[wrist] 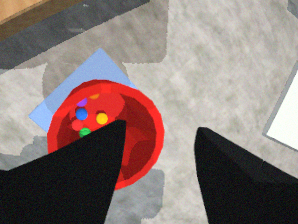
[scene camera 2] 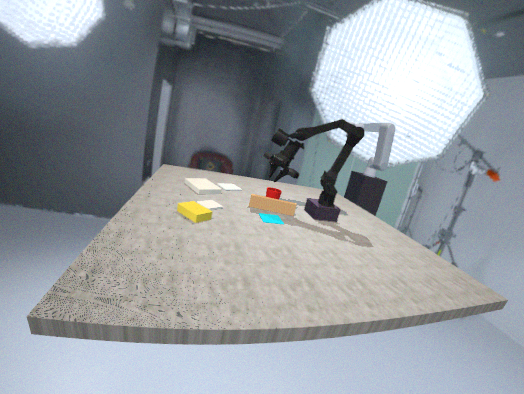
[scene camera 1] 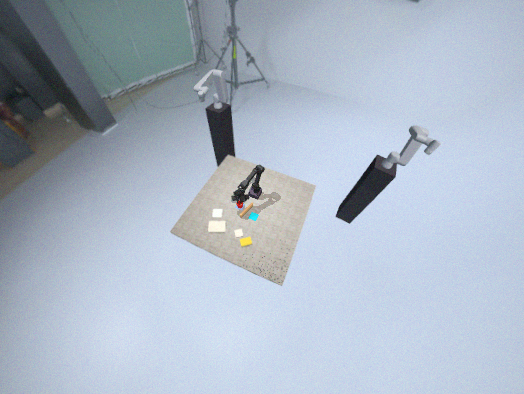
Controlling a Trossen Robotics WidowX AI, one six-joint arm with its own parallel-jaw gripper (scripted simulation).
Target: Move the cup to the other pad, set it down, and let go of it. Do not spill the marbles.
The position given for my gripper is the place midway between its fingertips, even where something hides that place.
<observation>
In view: my gripper (wrist: 160, 133) and a pale blue pad (wrist: 98, 66).
</observation>
